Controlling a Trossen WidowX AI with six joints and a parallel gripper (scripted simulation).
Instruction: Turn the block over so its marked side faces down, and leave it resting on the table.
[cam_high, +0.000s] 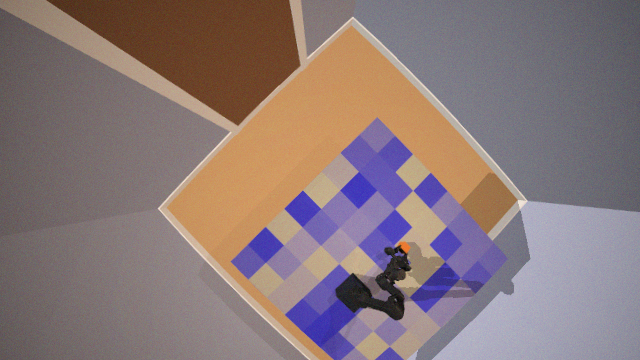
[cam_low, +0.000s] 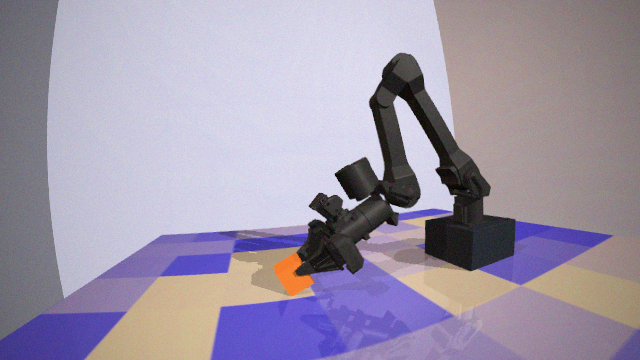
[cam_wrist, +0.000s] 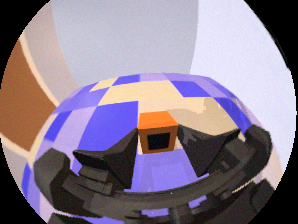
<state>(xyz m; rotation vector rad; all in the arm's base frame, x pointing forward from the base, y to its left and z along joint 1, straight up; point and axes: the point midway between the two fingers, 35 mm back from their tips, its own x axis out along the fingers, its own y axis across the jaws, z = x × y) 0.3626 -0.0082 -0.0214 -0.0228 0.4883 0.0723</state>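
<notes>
Now: gripper tip 10 mm past the orange block and 10 mm above it.
</notes>
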